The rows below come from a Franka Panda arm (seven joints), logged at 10 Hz.
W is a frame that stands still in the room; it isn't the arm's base.
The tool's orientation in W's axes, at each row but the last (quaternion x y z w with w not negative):
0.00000 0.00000 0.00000 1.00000
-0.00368 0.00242 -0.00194 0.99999
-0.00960 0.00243 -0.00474 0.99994
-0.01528 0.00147 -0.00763 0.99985
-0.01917 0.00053 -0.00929 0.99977
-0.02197 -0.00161 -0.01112 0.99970
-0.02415 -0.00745 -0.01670 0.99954
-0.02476 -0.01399 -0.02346 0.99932
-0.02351 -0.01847 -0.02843 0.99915
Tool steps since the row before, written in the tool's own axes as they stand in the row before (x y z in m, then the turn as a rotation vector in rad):
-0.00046 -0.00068 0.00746 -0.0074 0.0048 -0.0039
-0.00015 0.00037 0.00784 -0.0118 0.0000 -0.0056
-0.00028 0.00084 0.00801 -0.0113 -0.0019 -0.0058
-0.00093 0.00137 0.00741 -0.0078 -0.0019 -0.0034
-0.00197 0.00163 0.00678 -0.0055 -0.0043 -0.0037
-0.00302 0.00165 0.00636 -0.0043 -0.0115 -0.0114
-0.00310 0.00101 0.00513 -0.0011 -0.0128 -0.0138
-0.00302 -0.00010 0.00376 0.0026 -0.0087 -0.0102
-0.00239 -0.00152 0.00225 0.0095 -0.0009 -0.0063
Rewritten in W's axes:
-0.00046 -0.00068 0.00746 -0.0074 0.0048 -0.0039
-0.00011 0.00043 0.00784 -0.0118 0.0000 -0.0055
-0.00023 0.00100 0.00799 -0.0113 -0.0019 -0.0057
-0.00089 0.00161 0.00737 -0.0078 -0.0019 -0.0033
-0.00193 0.00192 0.00671 -0.0056 -0.0043 -0.0035
-0.00300 0.00199 0.00627 -0.0045 -0.0119 -0.0109
-0.00314 0.00136 0.00503 -0.0013 -0.0134 -0.0132
-0.00312 0.00023 0.00367 0.0025 -0.0093 -0.0097
-0.00255 -0.00127 0.00222 0.0097 -0.0017 -0.0059

